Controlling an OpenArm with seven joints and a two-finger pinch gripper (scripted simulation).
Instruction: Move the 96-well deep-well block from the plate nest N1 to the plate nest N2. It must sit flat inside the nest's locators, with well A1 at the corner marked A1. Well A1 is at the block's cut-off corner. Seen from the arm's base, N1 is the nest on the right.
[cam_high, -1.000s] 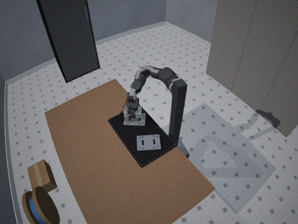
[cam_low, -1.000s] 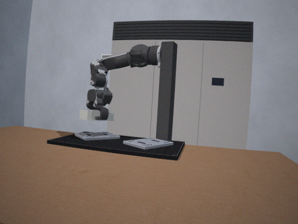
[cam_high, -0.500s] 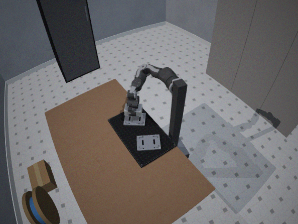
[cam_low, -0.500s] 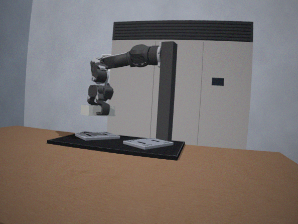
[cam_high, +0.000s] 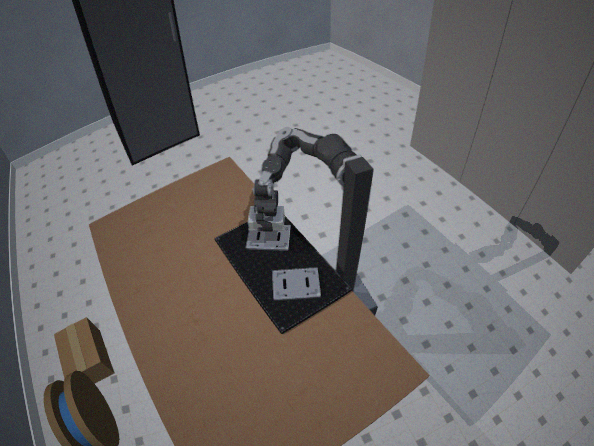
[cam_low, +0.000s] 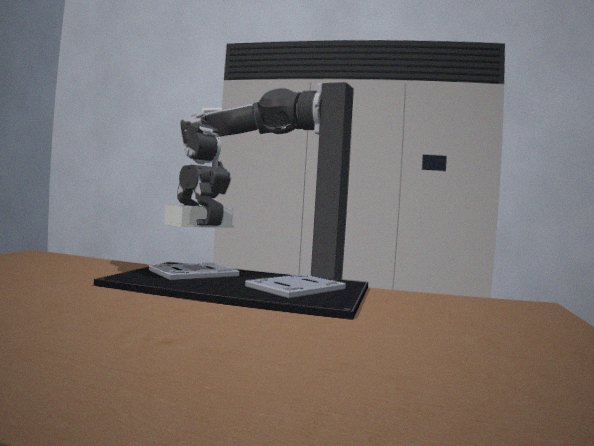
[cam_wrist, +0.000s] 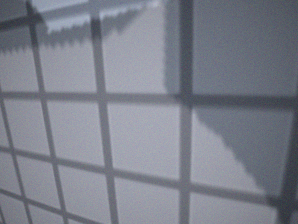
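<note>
Now: hand 1 cm to the left of the nest and 11 cm above it. The rest, counted from my hand: white deep-well block (1 cm above).
</note>
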